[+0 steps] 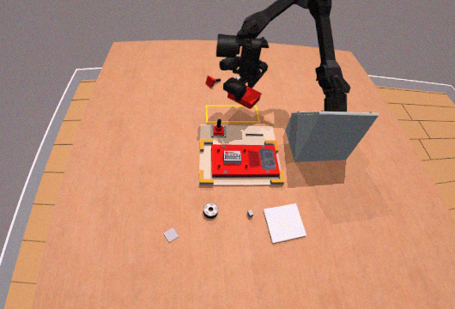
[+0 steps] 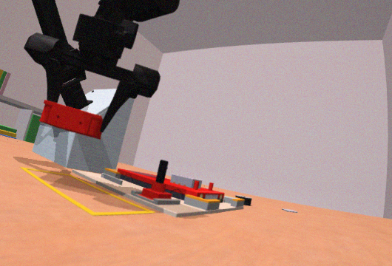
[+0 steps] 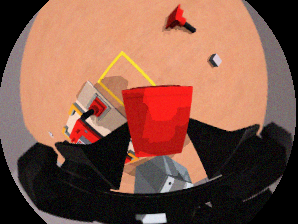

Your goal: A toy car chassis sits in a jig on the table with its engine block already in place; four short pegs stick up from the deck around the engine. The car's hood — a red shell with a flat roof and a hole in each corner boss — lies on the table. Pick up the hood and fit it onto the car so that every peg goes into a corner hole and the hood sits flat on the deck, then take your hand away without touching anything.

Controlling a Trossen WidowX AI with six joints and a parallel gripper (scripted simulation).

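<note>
The grey engine block is 23 cm to the left of my gripper tip, 5 cm below it and 4 cm ahead of it. Round my gripper tip: white square sheet 42 cm to the left, 10 cm behind, 7 cm below; red hood 1 cm above; small cube 39 cm to the left, 7 cm below.
</note>
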